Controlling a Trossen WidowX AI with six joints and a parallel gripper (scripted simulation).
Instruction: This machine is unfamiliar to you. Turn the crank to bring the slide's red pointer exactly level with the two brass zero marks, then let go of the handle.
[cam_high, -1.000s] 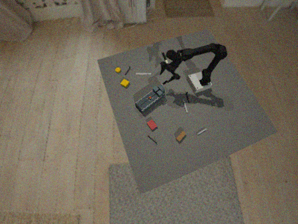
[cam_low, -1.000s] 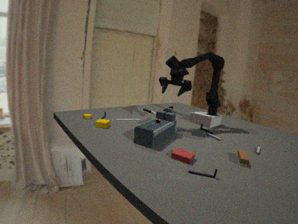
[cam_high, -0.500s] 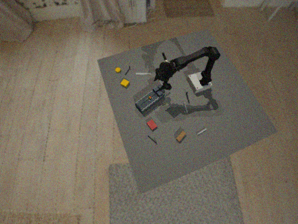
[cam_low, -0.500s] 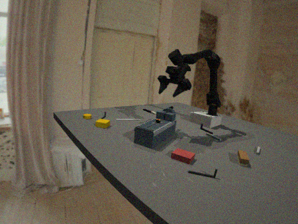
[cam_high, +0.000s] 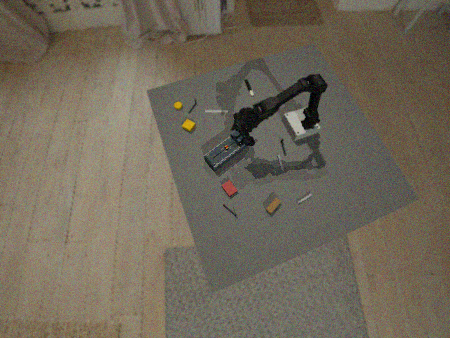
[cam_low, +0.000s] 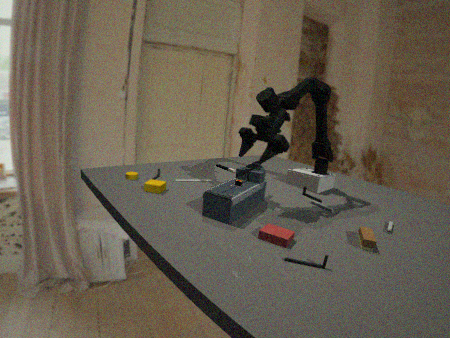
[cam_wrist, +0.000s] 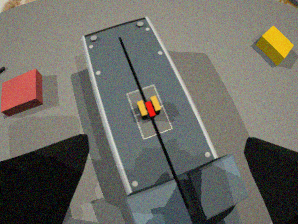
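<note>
My gripper tip is now 11 cm past the dark handle, 8 cm to the left of it and 4 cm above it. Round my gripper tip: red pointer 4 cm ahead, 1 cm to the left, 7 cm below; then yellow block 23 cm ahead, 22 cm to the right, 14 cm below; then red block 8 cm ahead, 23 cm to the left, 14 cm below.
</note>
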